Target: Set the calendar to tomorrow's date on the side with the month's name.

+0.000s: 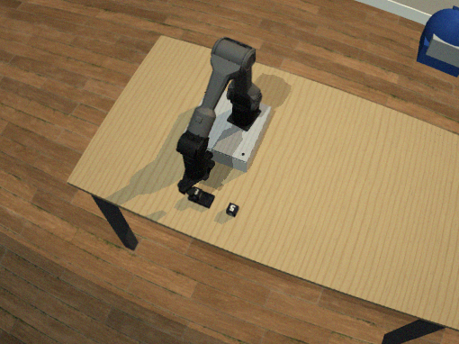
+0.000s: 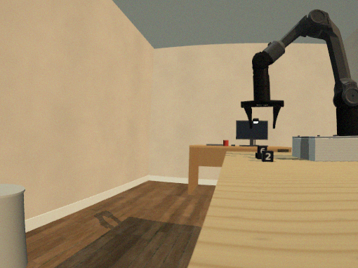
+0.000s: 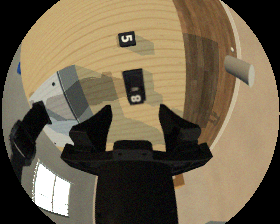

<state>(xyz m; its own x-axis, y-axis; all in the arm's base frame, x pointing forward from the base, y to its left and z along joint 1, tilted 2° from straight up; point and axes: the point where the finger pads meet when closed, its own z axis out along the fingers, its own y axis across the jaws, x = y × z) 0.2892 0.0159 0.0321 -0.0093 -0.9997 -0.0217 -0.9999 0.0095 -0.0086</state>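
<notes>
Now: the calendar tray 100 mm below my hand. Round my hand: black calendar cube (110 mm to the left, 90 mm below, 20 mm behind).
</notes>
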